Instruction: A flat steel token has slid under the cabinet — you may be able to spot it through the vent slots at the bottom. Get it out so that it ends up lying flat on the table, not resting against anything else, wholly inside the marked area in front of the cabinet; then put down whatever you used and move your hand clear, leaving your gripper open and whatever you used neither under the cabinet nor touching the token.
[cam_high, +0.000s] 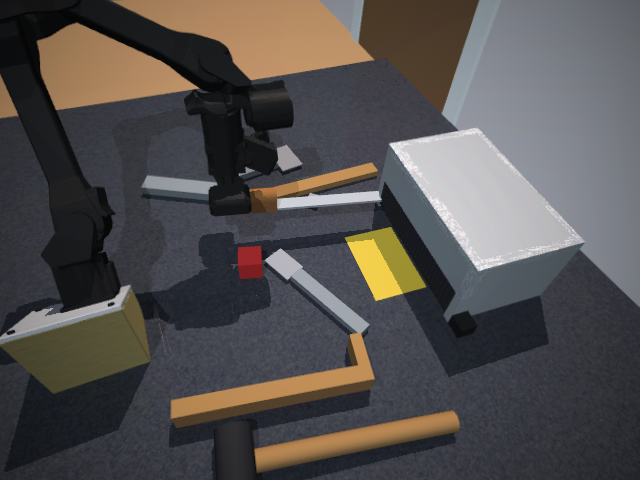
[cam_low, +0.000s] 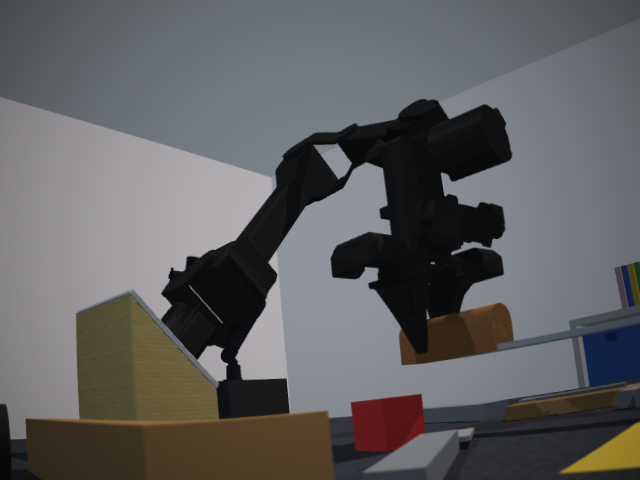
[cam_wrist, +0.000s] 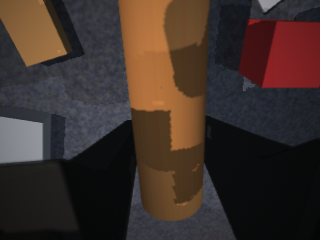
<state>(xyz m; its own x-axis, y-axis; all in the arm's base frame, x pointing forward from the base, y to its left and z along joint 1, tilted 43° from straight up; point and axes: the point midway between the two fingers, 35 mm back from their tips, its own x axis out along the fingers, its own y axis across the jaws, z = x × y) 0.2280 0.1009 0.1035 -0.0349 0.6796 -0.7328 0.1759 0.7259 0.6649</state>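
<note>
Now: the small grey cube 170 mm ahead of my gripper tip, 30 mm to the left of it and 70 mm below it. From my gripper tip the other things lie so: grey bar: 70 mm behind, 140 mm to the left, 70 mm below; then wooden strip: 190 mm ahead, 80 mm to the left, 70 mm below; then red cube: 10 mm ahead, 90 mm to the right, 60 mm below.
</note>
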